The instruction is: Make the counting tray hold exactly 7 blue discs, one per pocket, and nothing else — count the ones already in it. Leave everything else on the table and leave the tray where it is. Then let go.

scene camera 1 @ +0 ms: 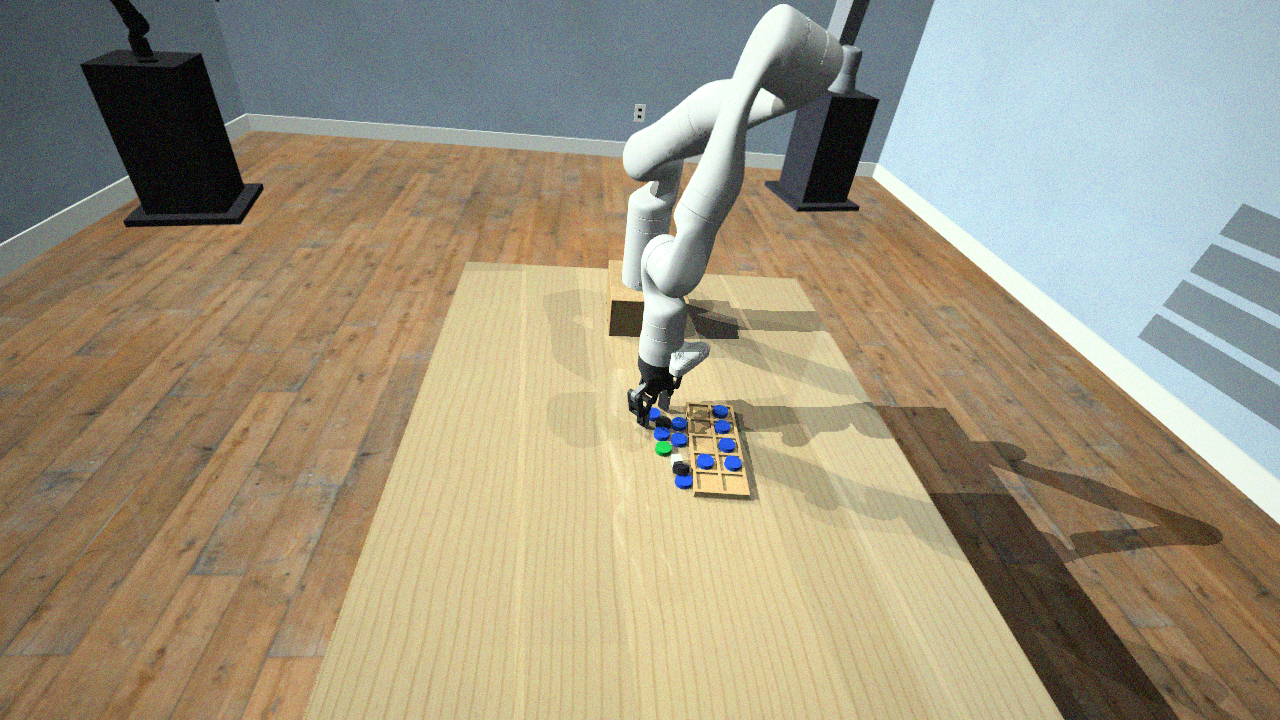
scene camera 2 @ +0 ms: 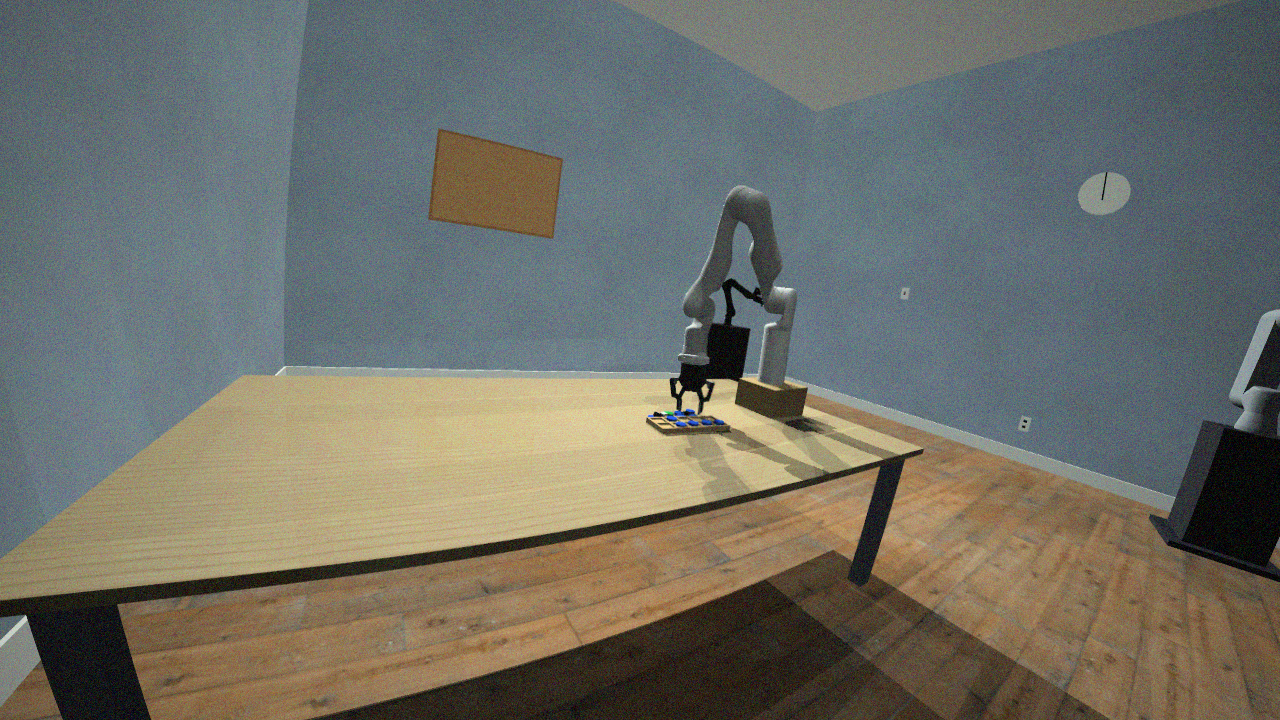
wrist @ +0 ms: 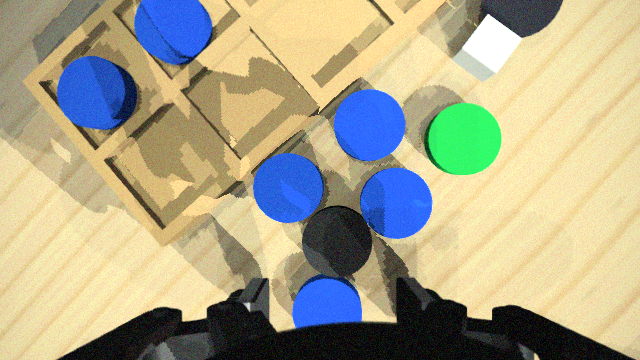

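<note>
The wooden counting tray [scene camera 1: 721,494] [wrist: 132,200] has two rows of pockets. Several hold blue discs: four-sided pockets in the far-right row, and one disc [scene camera 1: 705,462] in the left row. Two tray discs [wrist: 91,92] [wrist: 173,30] show in the wrist view, beside two bare pockets. My gripper [scene camera 1: 653,411] [scene camera 2: 690,411] [wrist: 332,300] is open and points down, with a loose blue disc [wrist: 327,305] showing between and below its fingers, partly hidden by the gripper body. A black disc [wrist: 337,240] lies right next to it. More loose blue discs [wrist: 288,188] [wrist: 369,125] [wrist: 396,203] lie beside the tray.
A green disc [scene camera 1: 663,448] [wrist: 464,139] lies beyond the loose blue discs. A white cube [scene camera 1: 676,458] [wrist: 492,44] touches or nearly touches another black disc [scene camera 1: 681,467] [wrist: 525,12]. A further blue disc [scene camera 1: 683,480] lies near the tray's front-left corner.
</note>
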